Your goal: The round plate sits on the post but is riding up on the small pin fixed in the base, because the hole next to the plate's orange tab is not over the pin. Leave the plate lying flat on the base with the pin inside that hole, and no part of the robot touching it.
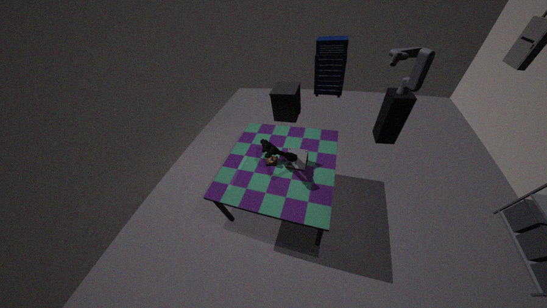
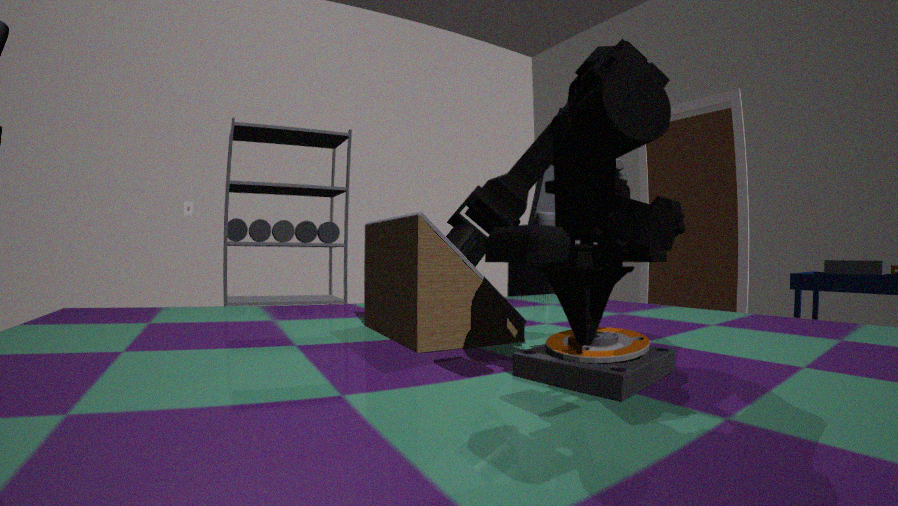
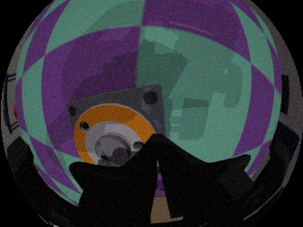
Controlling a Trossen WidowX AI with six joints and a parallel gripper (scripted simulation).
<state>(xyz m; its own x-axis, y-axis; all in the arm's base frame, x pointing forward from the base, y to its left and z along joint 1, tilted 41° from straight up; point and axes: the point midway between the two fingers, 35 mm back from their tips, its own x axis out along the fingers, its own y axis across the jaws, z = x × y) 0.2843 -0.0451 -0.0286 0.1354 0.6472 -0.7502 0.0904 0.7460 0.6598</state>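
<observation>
The dark grey square base is 50 mm to the left of my gripper tip, 20 mm below it and 20 mm behind it. The rest, counted from my gripper tip: round plate: 30 mm to the left, 20 mm behind, 10 mm below.
</observation>
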